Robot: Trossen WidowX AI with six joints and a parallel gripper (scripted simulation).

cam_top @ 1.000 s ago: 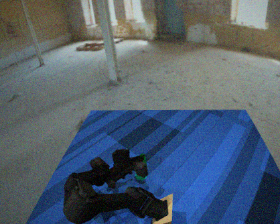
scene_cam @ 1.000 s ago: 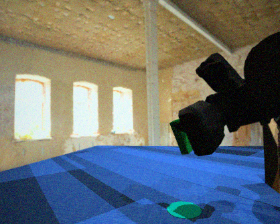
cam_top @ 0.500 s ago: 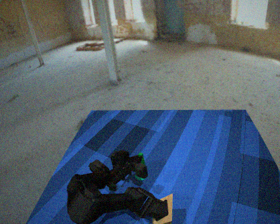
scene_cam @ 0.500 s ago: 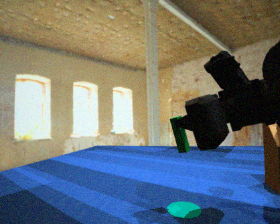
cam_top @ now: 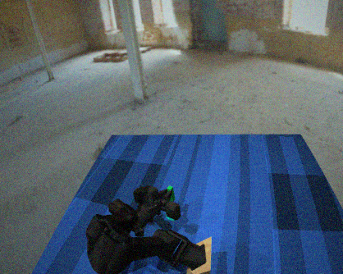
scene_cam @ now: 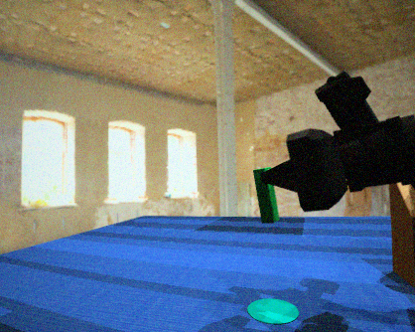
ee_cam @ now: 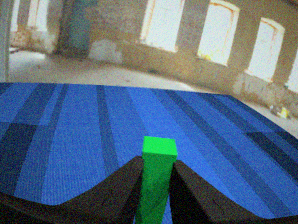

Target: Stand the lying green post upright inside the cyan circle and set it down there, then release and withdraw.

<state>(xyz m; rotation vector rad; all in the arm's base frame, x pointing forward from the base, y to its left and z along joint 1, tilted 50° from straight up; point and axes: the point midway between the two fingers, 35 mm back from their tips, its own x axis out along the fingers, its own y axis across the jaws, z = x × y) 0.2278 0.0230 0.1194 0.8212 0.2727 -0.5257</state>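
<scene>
Right now the cyan circle is 160 mm below my gripper tip. From my gripper tip the other things lie so: green post (20 mm below).
</scene>
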